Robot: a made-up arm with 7 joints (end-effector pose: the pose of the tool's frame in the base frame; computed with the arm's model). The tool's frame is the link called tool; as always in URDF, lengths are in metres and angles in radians.
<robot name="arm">
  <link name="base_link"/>
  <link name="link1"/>
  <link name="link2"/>
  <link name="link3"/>
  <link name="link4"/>
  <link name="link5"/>
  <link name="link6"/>
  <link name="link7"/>
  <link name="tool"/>
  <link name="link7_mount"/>
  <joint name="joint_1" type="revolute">
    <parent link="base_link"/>
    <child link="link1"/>
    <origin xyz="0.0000 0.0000 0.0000" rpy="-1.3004 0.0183 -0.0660"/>
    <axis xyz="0 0 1"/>
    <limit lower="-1.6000" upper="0.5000" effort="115" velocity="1"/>
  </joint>
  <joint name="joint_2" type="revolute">
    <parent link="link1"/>
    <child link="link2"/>
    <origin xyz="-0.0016 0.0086 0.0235" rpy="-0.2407 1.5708 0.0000"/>
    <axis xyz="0 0 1"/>
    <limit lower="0.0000" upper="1.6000" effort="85" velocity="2.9"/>
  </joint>
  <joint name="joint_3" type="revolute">
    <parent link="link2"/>
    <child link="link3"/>
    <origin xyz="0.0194 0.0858 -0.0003" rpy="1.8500 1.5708 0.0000"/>
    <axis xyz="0 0 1"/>
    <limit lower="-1.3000" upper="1.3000" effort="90" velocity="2.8"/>
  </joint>
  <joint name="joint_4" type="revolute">
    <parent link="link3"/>
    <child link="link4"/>
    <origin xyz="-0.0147 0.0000 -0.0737" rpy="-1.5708 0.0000 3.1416"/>
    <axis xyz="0 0 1"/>
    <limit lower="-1.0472" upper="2.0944" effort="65" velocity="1.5"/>
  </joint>
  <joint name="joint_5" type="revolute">
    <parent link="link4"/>
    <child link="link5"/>
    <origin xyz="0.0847 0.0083 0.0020" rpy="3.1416 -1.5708 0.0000"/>
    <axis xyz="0 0 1"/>
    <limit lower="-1.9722" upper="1.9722" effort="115" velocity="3"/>
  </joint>
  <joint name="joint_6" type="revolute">
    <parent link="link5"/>
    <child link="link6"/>
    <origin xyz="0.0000 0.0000 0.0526" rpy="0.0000 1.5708 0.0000"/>
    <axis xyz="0 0 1"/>
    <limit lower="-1.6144" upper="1.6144" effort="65" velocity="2.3"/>
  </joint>
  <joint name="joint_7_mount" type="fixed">
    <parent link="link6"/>
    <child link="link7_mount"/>
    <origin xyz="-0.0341 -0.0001 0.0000" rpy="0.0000 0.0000 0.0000"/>
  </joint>
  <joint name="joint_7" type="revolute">
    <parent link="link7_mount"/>
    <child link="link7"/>
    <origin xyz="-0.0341 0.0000 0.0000" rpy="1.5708 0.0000 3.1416"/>
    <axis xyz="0 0 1"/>
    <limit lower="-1.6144" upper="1.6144" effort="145" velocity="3"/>
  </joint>
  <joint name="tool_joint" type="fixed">
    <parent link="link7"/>
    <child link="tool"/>
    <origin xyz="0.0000 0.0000 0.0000" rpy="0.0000 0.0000 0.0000"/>
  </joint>
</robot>
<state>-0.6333 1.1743 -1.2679 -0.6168 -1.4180 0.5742 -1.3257</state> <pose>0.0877 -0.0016 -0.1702 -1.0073 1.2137 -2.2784</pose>
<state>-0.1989 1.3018 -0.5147 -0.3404 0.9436 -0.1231 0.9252</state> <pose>0.1768 0.0801 -0.1369 1.5398 -1.1751 -0.3010</pose>
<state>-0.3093 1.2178 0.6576 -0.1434 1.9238 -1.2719 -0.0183</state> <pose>0.1915 0.1911 0.0072 3.0170 0.0591 -0.8680</pose>
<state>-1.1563 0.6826 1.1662 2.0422 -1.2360 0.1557 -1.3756</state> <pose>0.2670 0.1256 -0.2098 -1.7836 -0.9510 -0.0463</pose>
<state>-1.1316 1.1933 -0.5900 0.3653 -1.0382 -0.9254 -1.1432</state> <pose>0.2669 0.1211 0.0632 0.8205 -0.8976 -1.2576</pose>
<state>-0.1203 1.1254 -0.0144 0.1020 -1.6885 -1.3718 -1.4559</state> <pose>0.1675 0.2241 -0.0442 0.4949 -1.1498 -0.8092</pose>
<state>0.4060 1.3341 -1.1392 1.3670 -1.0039 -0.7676 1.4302</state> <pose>-0.0533 0.3493 -0.1204 1.9353 0.2177 1.0002</pose>
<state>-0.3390 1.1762 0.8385 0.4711 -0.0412 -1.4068 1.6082</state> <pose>0.1301 0.2302 0.0636 -0.1251 -2.1486 1.2080</pose>
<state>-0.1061 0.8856 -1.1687 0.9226 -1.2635 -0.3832 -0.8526</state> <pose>0.0395 0.2023 -0.2996 -0.2097 1.1193 -0.6601</pose>
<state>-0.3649 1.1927 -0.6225 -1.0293 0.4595 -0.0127 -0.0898</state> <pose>0.1085 -0.0212 -0.0500 1.2005 -0.8847 -1.0437</pose>
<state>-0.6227 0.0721 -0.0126 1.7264 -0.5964 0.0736 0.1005</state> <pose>0.1052 0.0414 -0.3507 -0.2703 1.4260 0.4038</pose>
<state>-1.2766 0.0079 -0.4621 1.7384 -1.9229 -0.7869 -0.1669</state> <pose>0.2959 0.0279 -0.1933 -0.8804 -0.0835 0.6073</pose>
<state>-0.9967 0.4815 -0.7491 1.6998 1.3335 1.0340 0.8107</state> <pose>0.2418 0.1935 -0.1726 -3.0652 -0.1895 -0.6064</pose>
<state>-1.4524 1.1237 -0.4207 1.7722 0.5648 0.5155 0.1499</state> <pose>0.1948 0.3219 -0.0303 1.1907 1.1821 1.1408</pose>
